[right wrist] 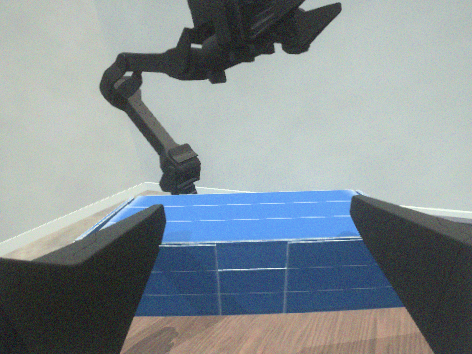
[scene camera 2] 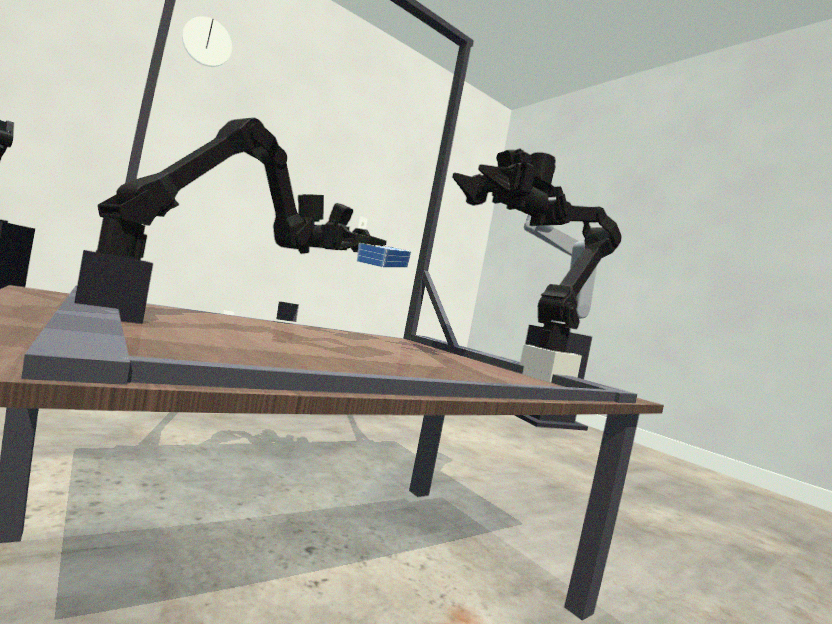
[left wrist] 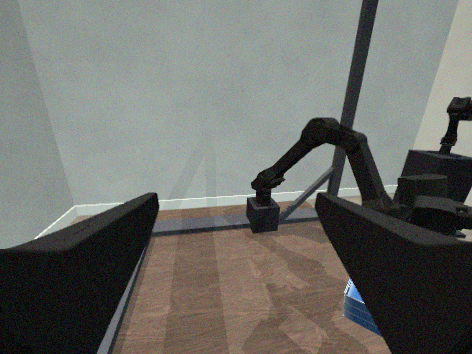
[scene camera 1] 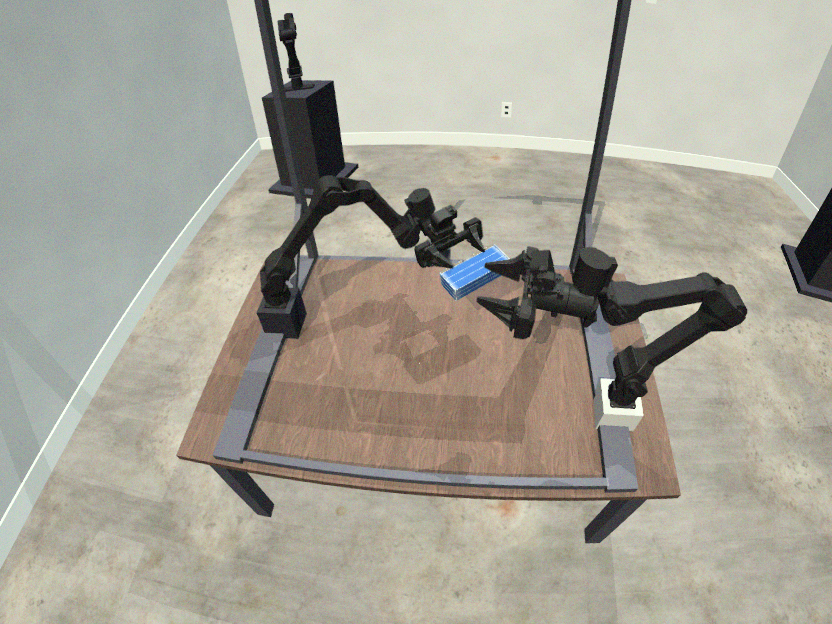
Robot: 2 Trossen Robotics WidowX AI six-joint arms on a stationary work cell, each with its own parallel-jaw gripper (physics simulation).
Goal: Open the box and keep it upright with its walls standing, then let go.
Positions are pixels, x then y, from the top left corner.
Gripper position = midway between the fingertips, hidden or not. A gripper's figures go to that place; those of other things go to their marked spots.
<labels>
My left gripper [scene camera 2: 465, 171] is 0.92 m from the lens. My right gripper [scene camera 2: 378, 241] is 1.07 m from the lens. A dark frame post [scene camera 2: 448, 133] is 1.57 m from the lens.
</labels>
